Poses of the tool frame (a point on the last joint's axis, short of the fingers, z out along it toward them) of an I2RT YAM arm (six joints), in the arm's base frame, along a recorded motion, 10 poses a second.
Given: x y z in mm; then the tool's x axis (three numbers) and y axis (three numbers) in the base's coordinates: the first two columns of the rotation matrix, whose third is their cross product.
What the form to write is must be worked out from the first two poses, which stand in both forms.
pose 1, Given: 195 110 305 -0.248 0.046 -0.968 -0.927 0.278 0.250
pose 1, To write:
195 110 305
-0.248 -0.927 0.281
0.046 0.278 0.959
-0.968 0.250 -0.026

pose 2, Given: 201 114 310 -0.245 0.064 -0.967 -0.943 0.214 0.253
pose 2, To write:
201 114 310
-0.245 -0.943 0.223
0.064 0.214 0.974
-0.967 0.253 0.008

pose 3, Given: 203 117 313 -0.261 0.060 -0.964 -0.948 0.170 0.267
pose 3, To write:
203 117 313
-0.261 -0.948 0.180
0.060 0.170 0.984
-0.964 0.267 0.013

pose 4, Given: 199 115 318 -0.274 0.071 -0.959 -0.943 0.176 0.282
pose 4, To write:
199 115 318
-0.274 -0.943 0.189
0.071 0.176 0.982
-0.959 0.282 0.019

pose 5, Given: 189 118 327 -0.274 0.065 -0.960 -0.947 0.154 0.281
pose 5, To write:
189 118 327
-0.274 -0.947 0.166
0.065 0.154 0.986
-0.960 0.281 0.019

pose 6, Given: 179 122 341 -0.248 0.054 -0.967 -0.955 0.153 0.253
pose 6, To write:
179 122 341
-0.248 -0.955 0.162
0.054 0.153 0.986
-0.967 0.253 0.014

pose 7, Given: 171 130 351 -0.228 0.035 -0.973 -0.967 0.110 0.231
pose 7, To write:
171 130 351
-0.228 -0.967 0.115
0.035 0.110 0.994
-0.973 0.231 0.009

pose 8, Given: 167 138 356 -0.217 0.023 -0.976 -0.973 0.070 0.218
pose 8, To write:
167 138 356
-0.217 -0.973 0.073
0.023 0.070 0.997
-0.976 0.218 0.007

